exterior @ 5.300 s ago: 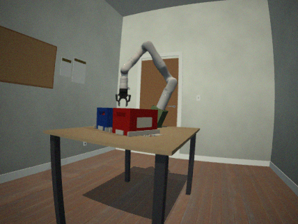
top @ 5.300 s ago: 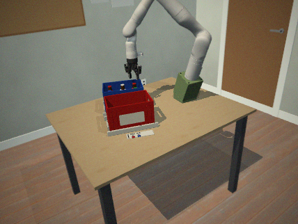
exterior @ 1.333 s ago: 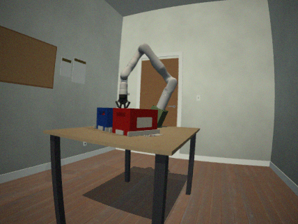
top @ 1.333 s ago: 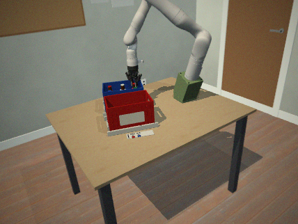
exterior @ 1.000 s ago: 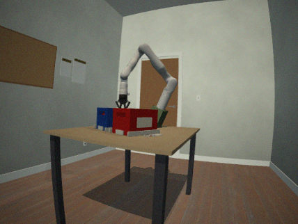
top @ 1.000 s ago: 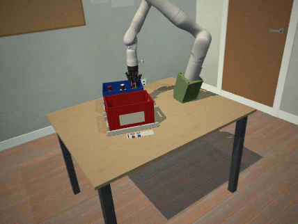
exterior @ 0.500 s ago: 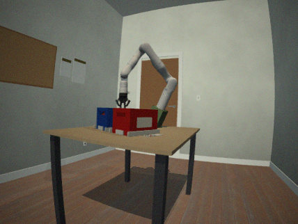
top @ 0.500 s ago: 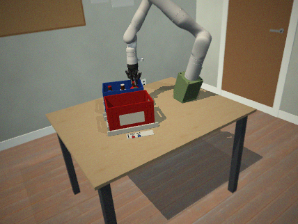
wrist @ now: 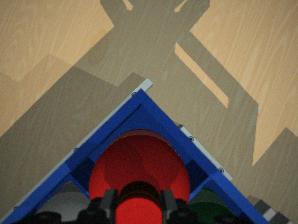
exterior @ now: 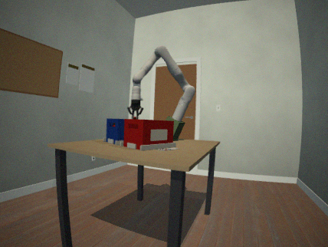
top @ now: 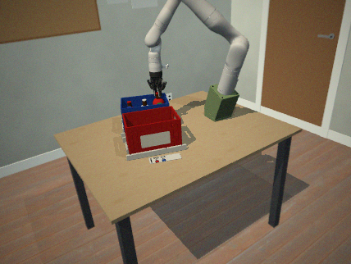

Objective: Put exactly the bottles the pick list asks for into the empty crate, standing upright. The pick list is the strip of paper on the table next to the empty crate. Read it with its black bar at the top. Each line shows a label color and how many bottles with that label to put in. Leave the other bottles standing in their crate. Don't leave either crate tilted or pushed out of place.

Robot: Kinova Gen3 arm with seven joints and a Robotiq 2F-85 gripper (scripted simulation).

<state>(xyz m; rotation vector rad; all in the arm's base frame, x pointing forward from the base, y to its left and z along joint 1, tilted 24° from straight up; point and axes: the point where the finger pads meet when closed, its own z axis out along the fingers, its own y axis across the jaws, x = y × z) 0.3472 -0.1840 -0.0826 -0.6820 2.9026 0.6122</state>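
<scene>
The white-label bottle lies 80 mm ahead of my hand, 30 mm to the right of it and 100 mm below it. Also, from my hand: blue crate: 100 mm ahead, 10 mm to the left, 110 mm below; then green-label bottle: 30 mm ahead, 80 mm to the left, 100 mm below; then blue-label bottle: 200 mm ahead, 30 mm to the left, 100 mm below.
</scene>
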